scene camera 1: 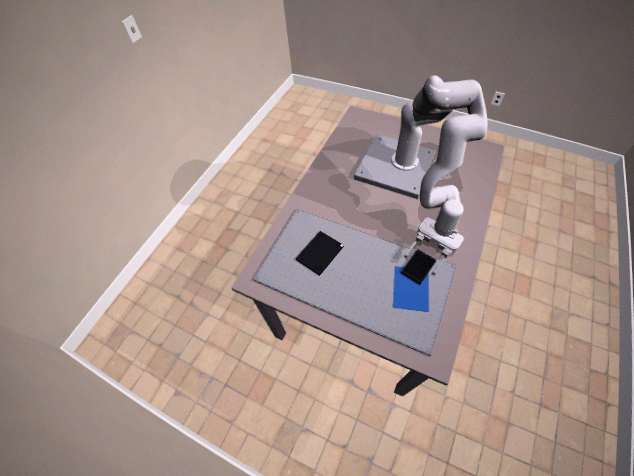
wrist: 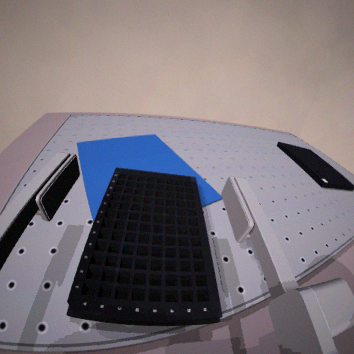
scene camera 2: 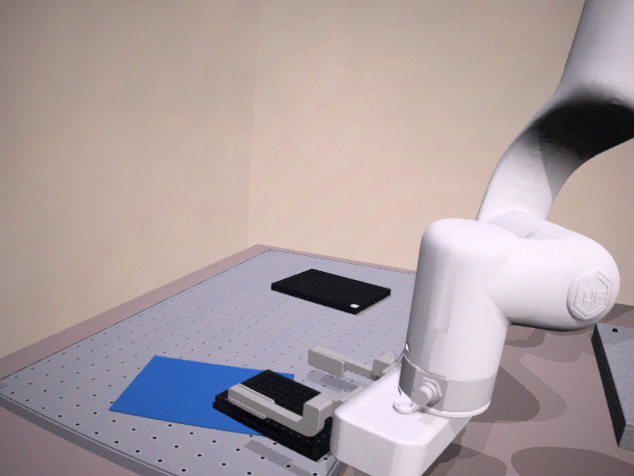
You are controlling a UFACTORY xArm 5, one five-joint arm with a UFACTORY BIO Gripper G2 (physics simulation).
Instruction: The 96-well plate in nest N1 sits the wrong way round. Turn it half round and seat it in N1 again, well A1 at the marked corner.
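The black 96-well plate point(scene camera 1: 418, 268) point(scene camera 2: 286, 391) point(wrist: 150, 240) lies askew at the right, partly over the blue sheet and partly over the perforated board. In the wrist view its lettered short edge faces the camera, with A at the left corner. My gripper point(scene camera 1: 420, 263) point(scene camera 2: 287, 381) point(wrist: 148, 200) is open, one finger off each long side of the plate, with a gap on both sides. The black nest N1 point(scene camera 1: 320, 253) point(scene camera 2: 330, 289) point(wrist: 315, 165) is at the other end of the board; no plate shows on it. A white mark point(scene camera 1: 342, 245) point(scene camera 2: 354, 305) point(wrist: 325, 180) is at one corner.
The blue sheet point(scene camera 1: 411, 297) point(scene camera 2: 168, 389) point(wrist: 130, 155) lies flat on the grey perforated board point(scene camera 1: 358, 292) point(scene camera 2: 204, 327) point(wrist: 310, 230). The arm's grey base plate point(scene camera 1: 378, 161) stands behind the board on the table. Walls stand beyond the table.
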